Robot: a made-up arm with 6 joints. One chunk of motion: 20 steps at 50 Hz.
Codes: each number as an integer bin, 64 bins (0 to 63) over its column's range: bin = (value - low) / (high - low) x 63, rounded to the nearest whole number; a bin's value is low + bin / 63 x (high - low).
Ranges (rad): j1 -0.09..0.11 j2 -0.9..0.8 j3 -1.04..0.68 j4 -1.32..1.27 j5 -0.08..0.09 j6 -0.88..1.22
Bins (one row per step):
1: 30 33 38 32 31 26
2: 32 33 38 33 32 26
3: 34 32 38 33 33 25
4: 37 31 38 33 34 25
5: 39 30 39 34 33 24
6: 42 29 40 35 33 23
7: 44 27 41 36 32 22
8: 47 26 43 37 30 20
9: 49 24 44 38 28 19
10: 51 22 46 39 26 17
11: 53 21 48 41 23 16
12: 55 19 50 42 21 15
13: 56 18 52 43 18 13
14: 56 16 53 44 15 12
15: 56 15 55 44 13 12
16: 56 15 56 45 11 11
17: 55 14 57 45 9 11
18: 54 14 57 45 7 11
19: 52 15 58 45 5 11
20: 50 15 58 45 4 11
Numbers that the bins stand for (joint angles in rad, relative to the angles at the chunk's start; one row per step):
1: 0.0052 -0.0095 -0.0025 -0.0044 0.0037 -0.0133
2: 0.0116 -0.0095 -0.0025 0.0367 0.0063 -0.0133
3: 0.0179 -0.0365 -0.0025 0.0367 0.0090 -0.0467
4: 0.0275 -0.0635 -0.0025 0.0367 0.0117 -0.0467
5: 0.0338 -0.0905 0.0248 0.0778 0.0090 -0.0800
6: 0.0433 -0.1175 0.0521 0.1189 0.0090 -0.1133
7: 0.0497 -0.1714 0.0794 0.1600 0.0063 -0.1467
8: 0.0592 -0.1984 0.1340 0.2011 0.0010 -0.2133
9: 0.0656 -0.2524 0.1613 0.2422 -0.0044 -0.2467
10: 0.0719 -0.3063 0.2159 0.2833 -0.0098 -0.3133
11: 0.0783 -0.3333 0.2705 0.3656 -0.0179 -0.3467
12: 0.0846 -0.3873 0.3251 0.4067 -0.0233 -0.3800
13: 0.0878 -0.4143 0.3797 0.4478 -0.0314 -0.4467
14: 0.0878 -0.4683 0.4070 0.4889 -0.0395 -0.4800
15: 0.0878 -0.4952 0.4616 0.4889 -0.0449 -0.4800
16: 0.0878 -0.4952 0.4889 0.5300 -0.0503 -0.5133
17: 0.0846 -0.5222 0.5162 0.5300 -0.0557 -0.5133
18: 0.0814 -0.5222 0.5162 0.5300 -0.0611 -0.5133
19: 0.0751 -0.4952 0.5435 0.5300 -0.0665 -0.5133
20: 0.0687 -0.4952 0.5435 0.5300 -0.0692 -0.5133

